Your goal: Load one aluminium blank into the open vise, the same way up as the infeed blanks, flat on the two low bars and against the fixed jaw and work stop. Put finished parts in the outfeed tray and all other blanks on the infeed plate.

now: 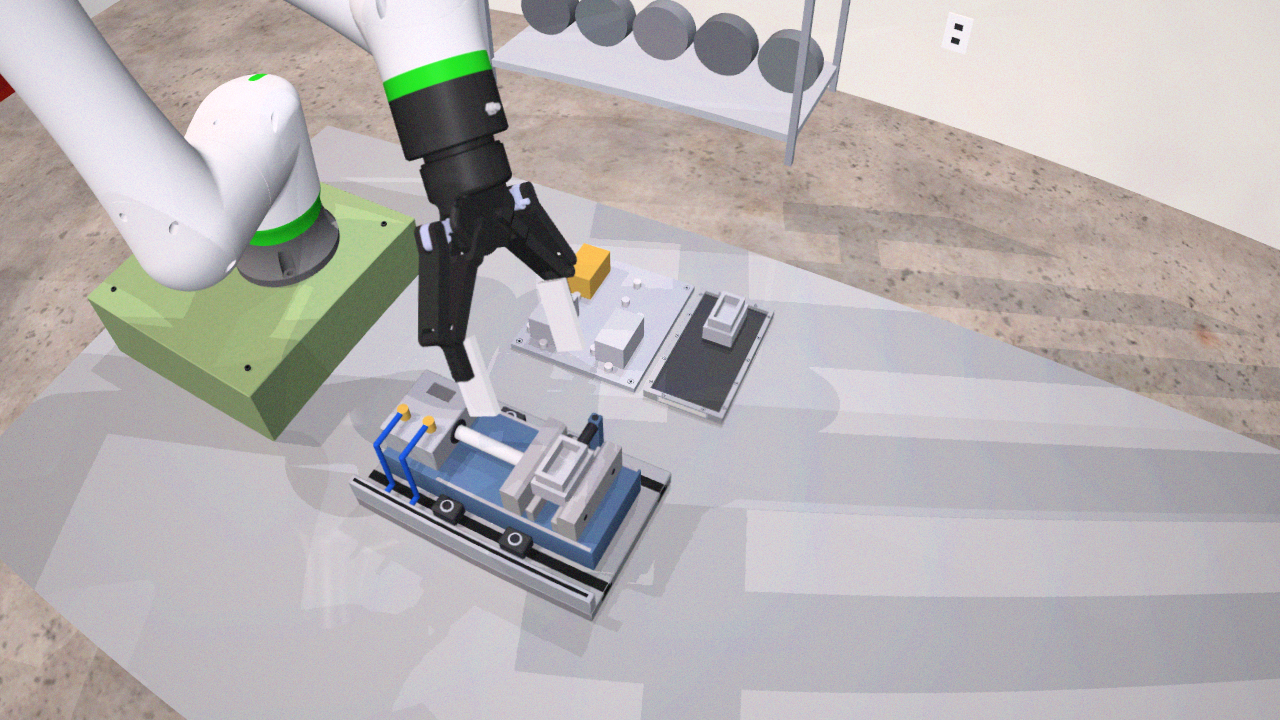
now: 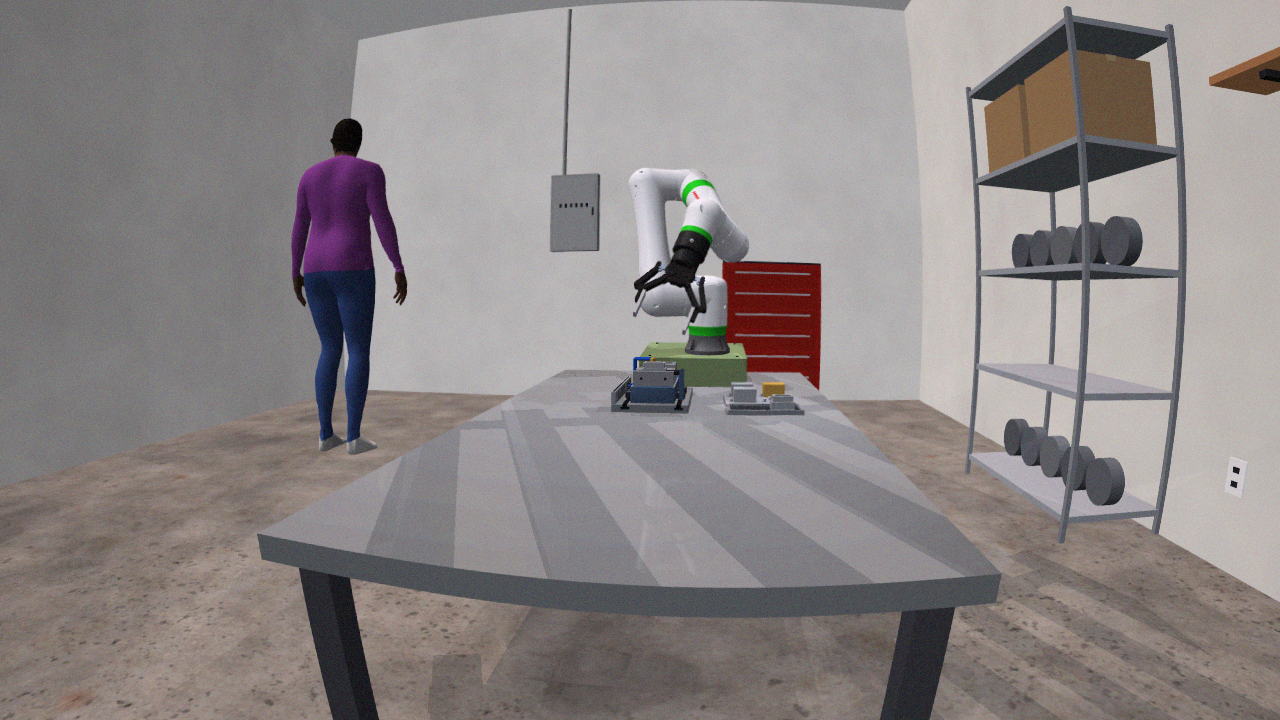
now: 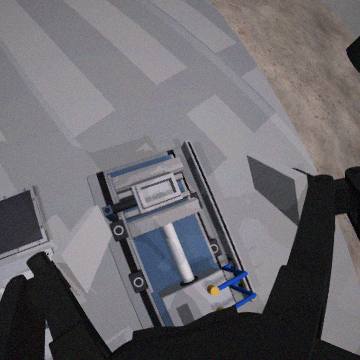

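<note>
My gripper is open and empty, high above the vise. A silvery part with a rectangular pocket facing up lies between the vise jaws, beside the black work stop. Whether it touches either jaw is unclear. Two plain grey blanks, one nearer and one partly hidden behind a finger, stand on the infeed plate. A similar pocketed part lies at the far end of the dark outfeed tray.
An orange block stands at the infeed plate's back. Blue hoses rise at the vise's cylinder end. The green robot base is behind. A person stands left of the table.
</note>
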